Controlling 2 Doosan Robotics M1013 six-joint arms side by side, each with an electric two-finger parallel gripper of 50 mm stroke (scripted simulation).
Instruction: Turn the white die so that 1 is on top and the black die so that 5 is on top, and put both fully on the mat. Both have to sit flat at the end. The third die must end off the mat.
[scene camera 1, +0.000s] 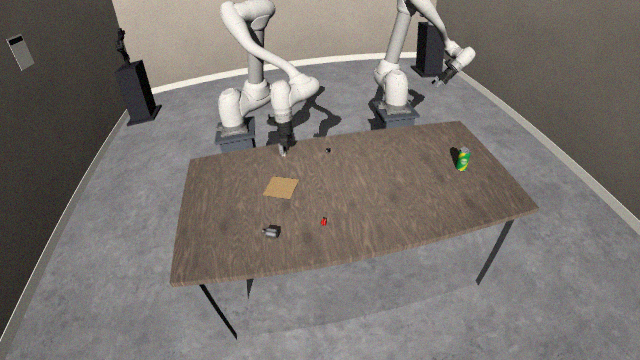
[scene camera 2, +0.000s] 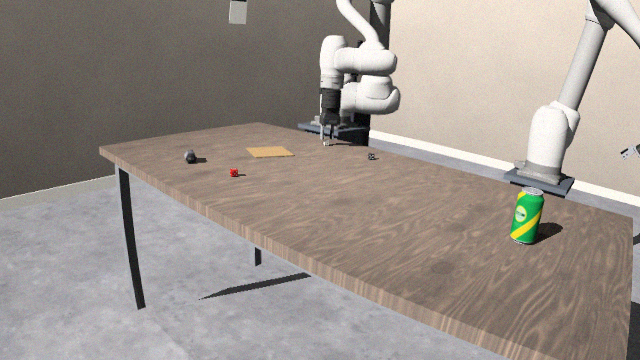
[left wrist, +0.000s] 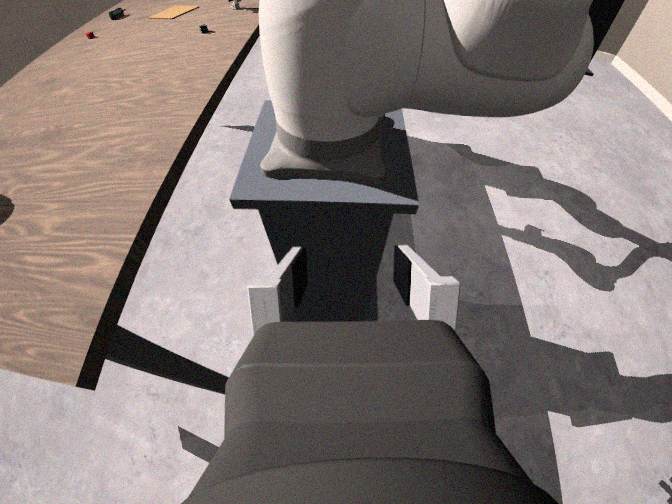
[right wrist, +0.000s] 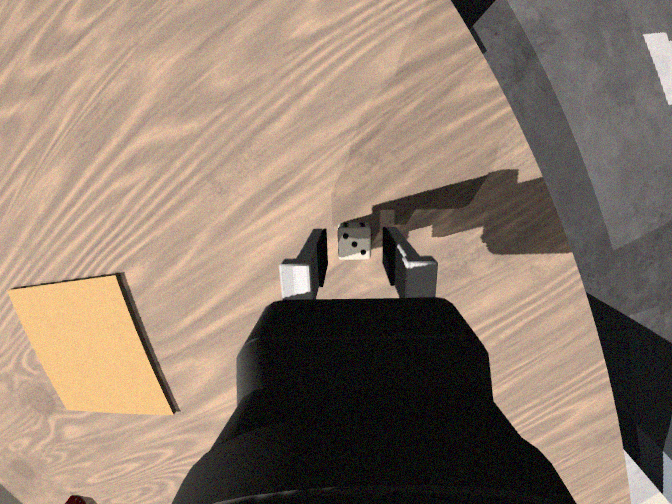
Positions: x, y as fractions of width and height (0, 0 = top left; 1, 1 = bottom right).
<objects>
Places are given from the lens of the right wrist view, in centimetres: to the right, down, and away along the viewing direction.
my right gripper (right wrist: 0.53, 0.49): 1, 0, 17
tan mat (right wrist: 0.13, 0.66): -22, 7, 22
white die (right wrist: 0.53, 0.48): 1, -1, 17
The marked spots on the white die and the tan mat are 25 cm apart.
</objects>
